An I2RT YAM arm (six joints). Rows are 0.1 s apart.
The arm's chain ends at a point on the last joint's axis. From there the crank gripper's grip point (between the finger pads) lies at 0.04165 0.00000 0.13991 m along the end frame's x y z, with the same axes.
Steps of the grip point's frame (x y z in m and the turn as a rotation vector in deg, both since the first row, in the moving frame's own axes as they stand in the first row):
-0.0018 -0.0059 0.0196 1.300 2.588 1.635
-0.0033 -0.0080 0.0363 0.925 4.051 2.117
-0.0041 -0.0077 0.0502 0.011 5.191 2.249
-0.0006 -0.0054 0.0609 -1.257 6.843 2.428
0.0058 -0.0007 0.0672 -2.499 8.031 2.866
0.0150 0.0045 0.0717 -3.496 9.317 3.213
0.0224 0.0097 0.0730 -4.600 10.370 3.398
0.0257 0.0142 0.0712 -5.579 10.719 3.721
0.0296 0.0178 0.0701 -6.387 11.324 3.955
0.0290 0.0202 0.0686 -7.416 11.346 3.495
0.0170 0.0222 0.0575 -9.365 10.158 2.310
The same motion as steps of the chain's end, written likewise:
-0.0081 -0.0040 0.0216 1.300 2.588 1.635
-0.0131 -0.0075 0.0396 0.925 4.051 2.117
-0.0166 -0.0096 0.0545 0.011 5.191 2.249
-0.0169 -0.0105 0.0669 -1.257 6.843 2.428
-0.0131 -0.0092 0.0746 -2.499 8.031 2.866
-0.0068 -0.0067 0.0806 -3.496 9.317 3.213
-0.0017 -0.0044 0.0833 -4.600 10.370 3.398
0.0010 -0.0025 0.0822 -5.579 10.719 3.721
0.0037 -0.0010 0.0820 -6.387 11.324 3.955
0.0030 -0.0006 0.0808 -7.416 11.346 3.495
-0.0064 -0.0020 0.0690 -9.365 10.158 2.310

